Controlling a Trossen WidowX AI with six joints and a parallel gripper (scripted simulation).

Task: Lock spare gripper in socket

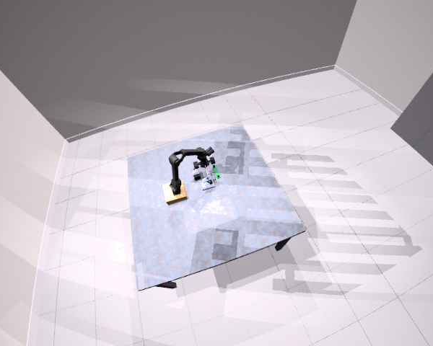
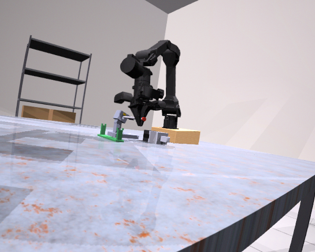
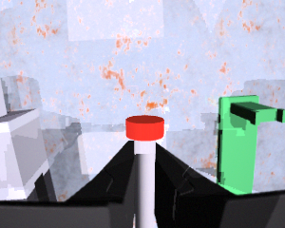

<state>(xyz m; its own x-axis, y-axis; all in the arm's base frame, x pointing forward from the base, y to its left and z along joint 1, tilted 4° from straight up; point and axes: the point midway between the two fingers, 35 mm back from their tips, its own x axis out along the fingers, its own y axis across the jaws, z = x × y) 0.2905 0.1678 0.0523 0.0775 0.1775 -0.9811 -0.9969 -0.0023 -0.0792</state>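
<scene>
Now: gripper tip 80 mm short of the green mount, 50 mm to the left of it and 30 mm above it. Round my gripper tip: spare gripper (100 mm behind, 40 mm below, 20 mm to the right); then socket (150 mm to the right, 10 mm below, 10 mm behind).
</scene>
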